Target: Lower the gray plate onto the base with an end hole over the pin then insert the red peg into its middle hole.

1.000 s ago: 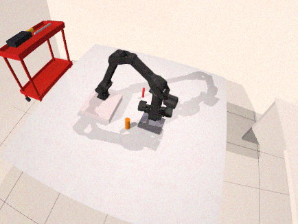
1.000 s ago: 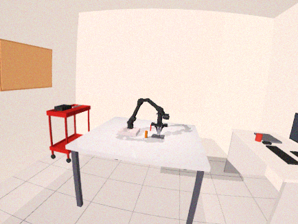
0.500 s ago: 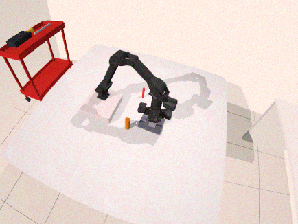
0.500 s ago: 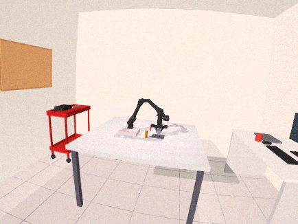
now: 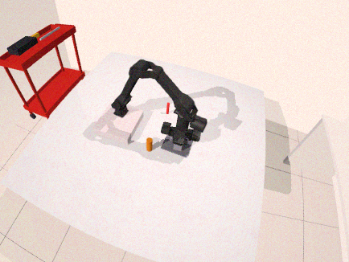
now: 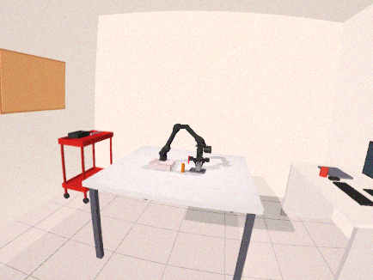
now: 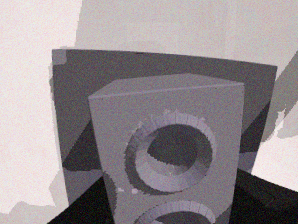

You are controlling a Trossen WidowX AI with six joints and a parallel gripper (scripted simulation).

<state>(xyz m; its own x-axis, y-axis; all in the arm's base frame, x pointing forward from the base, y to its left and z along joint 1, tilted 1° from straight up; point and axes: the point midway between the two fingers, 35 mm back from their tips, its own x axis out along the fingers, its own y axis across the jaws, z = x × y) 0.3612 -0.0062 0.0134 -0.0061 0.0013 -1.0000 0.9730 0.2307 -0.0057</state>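
The dark base lies 2 cm below my gripper tip, 1 cm to the left of it and 1 cm behind it. The rest, counted from my gripper tip: orange cylinder: 12 cm behind, 10 cm to the right, 1 cm above; gray plate: 3 cm above; red peg: 16 cm to the left, 15 cm behind, 1 cm above.
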